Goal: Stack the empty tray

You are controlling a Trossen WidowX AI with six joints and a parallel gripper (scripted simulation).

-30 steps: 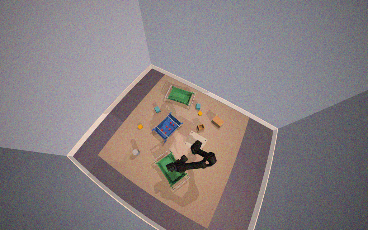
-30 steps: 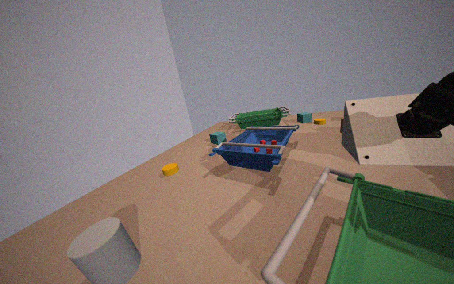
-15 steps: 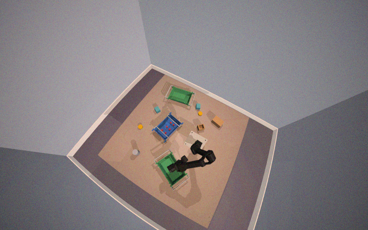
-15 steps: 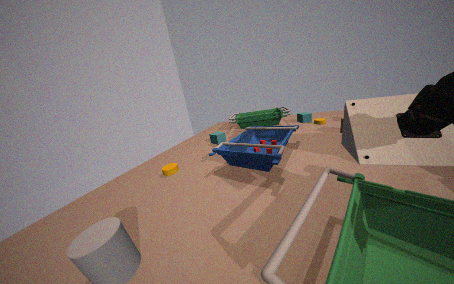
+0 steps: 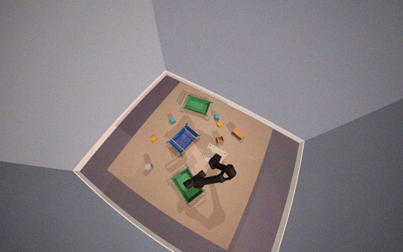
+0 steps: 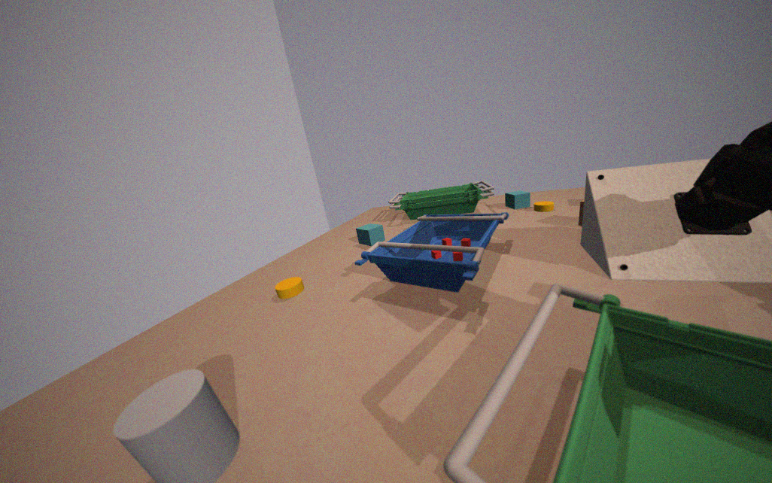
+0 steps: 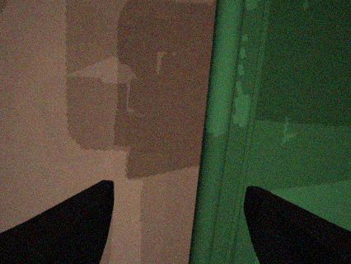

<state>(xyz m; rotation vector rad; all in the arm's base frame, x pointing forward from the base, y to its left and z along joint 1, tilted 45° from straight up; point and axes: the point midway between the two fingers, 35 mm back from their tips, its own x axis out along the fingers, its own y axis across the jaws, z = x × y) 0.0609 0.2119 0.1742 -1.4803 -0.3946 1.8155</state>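
My gripper tip is 80 mm to the right of the green tray, 30 mm below it and 30 mm short of it. The rest, counted from my gripper tip: grey cylinder: 410 mm ahead, 150 mm to the left, 20 mm above; then small brown box: 460 mm to the right.
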